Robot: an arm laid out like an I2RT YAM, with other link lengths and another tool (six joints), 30 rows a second.
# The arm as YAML. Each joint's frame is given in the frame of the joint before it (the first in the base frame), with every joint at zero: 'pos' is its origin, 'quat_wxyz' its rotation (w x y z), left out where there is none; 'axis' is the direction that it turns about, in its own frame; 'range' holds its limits. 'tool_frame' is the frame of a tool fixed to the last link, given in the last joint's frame.
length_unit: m
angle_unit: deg
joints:
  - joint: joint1
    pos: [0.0, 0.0, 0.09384]
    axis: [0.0, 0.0, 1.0]
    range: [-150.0, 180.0]
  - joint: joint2
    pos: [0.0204, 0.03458, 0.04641]
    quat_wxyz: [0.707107, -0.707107, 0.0, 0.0]
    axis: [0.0, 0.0, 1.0]
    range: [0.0, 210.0]
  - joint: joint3
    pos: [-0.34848, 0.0, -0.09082]
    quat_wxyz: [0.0, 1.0, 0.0, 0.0]
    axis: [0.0, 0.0, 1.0]
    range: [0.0, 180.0]
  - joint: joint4
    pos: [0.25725, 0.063, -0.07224]
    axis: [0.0, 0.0, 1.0]
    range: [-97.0, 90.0]
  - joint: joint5
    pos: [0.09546, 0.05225, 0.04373]
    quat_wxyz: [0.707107, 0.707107, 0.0, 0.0]
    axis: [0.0, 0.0, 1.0]
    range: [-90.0, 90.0]
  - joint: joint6
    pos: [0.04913, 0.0, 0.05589]
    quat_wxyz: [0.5, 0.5, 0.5, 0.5]
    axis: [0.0, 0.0, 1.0]
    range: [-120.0, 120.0]
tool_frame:
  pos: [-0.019, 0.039, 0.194]
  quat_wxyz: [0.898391, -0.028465, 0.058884, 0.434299]
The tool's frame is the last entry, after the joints.
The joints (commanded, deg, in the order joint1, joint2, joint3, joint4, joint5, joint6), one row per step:
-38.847, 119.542, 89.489, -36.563, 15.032, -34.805
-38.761, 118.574, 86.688, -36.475, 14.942, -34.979
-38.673, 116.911, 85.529, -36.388, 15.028, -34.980
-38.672, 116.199, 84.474, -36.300, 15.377, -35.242
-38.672, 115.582, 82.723, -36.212, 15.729, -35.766
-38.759, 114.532, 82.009, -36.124, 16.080, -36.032
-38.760, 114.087, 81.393, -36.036, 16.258, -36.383
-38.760, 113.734, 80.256, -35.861, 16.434, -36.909
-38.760, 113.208, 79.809, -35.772, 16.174, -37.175
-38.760, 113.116, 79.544, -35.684, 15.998, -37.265
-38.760, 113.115, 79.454, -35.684, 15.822, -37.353
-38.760, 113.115, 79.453, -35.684, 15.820, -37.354
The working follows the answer.
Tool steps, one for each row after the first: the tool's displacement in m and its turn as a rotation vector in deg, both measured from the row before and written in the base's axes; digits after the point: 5 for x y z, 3 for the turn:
-0.01279, 0.01161, -0.00782, 1.136, 1.383, 0.276
-0.00347, 0.00335, 0.00784, -0.432, -0.411, 0.057
-0.00564, 0.00246, 0.00052, -0.124, 0.514, 0.104
-0.00976, 0.00550, -0.00420, 0.341, 1.246, 0.341
-0.00398, 0.00016, 0.00521, -0.547, -0.011, 0.025
-0.00315, 0.00128, 0.00056, -0.112, 0.321, 0.248
-0.00585, 0.00331, -0.00298, 0.205, 0.806, 0.408
-0.00081, 0.00175, 0.00157, 0.061, -0.168, 0.331
-0.00051, 0.00124, -0.00084, 0.173, 0.002, 0.143
-0.00003, 0.00086, -0.00069, 0.176, 0.004, 0.141
0.00000, 0.00001, -0.00001, 0.002, 0.000, 0.002

Tool pose at each row, in the base's axes (x y z in m, rotation vector in deg; rounded; the steps above come from the unrounded poses):
0.35503, -0.41076, 0.04911, 42.665, -162.419, 44.317
0.34223, -0.39915, 0.04129, 43.464, -161.815, 42.000
0.33876, -0.39580, 0.04913, 43.418, -161.918, 42.836
0.33312, -0.39334, 0.04966, 43.634, -161.371, 42.717
0.32336, -0.38783, 0.04546, 44.379, -160.403, 41.576
0.31938, -0.38767, 0.05067, 44.320, -160.091, 42.322
0.31623, -0.38640, 0.05123, 44.711, -159.695, 42.322
0.31038, -0.38309, 0.04825, 45.460, -159.022, 41.639
0.30957, -0.38134, 0.04982, 45.925, -159.141, 41.717
0.30906, -0.38010, 0.04898, 46.164, -159.211, 41.510
0.30903, -0.37924, 0.04829, 46.402, -159.282, 41.297
0.30903, -0.37923, 0.04829, 46.404, -159.282, 41.295

